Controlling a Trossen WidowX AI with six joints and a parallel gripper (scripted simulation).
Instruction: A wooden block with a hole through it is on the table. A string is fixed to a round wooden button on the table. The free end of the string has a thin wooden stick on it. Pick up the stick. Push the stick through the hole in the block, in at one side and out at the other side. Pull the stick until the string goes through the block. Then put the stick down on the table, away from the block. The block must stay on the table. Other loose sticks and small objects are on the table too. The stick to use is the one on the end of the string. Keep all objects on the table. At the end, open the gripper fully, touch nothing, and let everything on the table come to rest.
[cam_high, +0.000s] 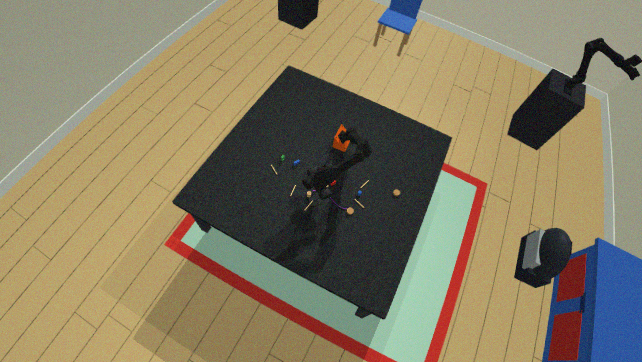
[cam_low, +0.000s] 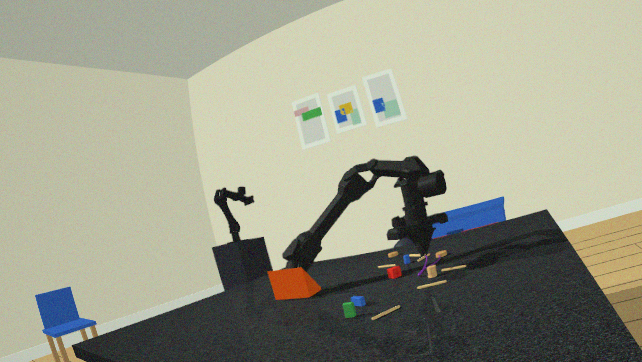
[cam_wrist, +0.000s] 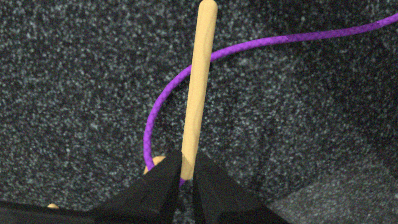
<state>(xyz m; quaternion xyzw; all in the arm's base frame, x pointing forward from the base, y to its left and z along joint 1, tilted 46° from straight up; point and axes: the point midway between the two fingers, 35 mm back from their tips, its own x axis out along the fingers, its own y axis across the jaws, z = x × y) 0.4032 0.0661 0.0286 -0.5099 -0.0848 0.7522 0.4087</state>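
Right now my gripper tip is 40 mm to the left of the tan wooden block, 40 mm above it and 30 mm short of it. Also, from my gripper tip: green cylinder: 300 mm to the right, 90 mm behind, 40 mm below; red block: 120 mm behind, 40 mm below, 30 mm to the left.
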